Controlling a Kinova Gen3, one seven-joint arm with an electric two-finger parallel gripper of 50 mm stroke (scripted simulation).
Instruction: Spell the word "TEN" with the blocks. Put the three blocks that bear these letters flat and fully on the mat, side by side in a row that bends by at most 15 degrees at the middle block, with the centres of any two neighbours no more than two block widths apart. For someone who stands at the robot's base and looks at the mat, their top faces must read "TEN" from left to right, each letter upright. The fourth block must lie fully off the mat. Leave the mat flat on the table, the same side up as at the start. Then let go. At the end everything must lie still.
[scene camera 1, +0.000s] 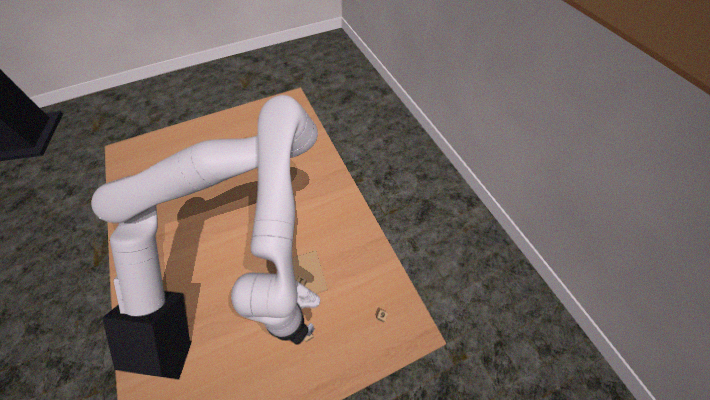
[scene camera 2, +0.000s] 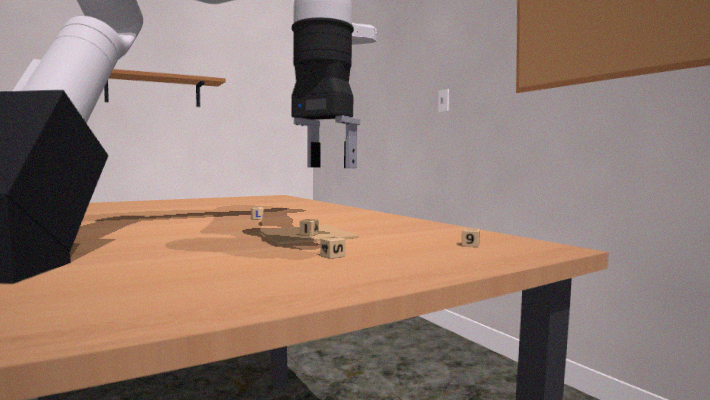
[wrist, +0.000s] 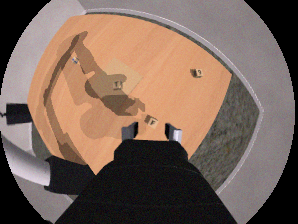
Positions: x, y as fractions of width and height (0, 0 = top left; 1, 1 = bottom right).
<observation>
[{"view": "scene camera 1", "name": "mat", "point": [0.43, 0.67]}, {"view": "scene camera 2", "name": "my gripper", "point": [0.47, 0.42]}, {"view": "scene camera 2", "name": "mat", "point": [0.40, 0.59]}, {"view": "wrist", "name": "my gripper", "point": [0.51, 0.57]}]
</observation>
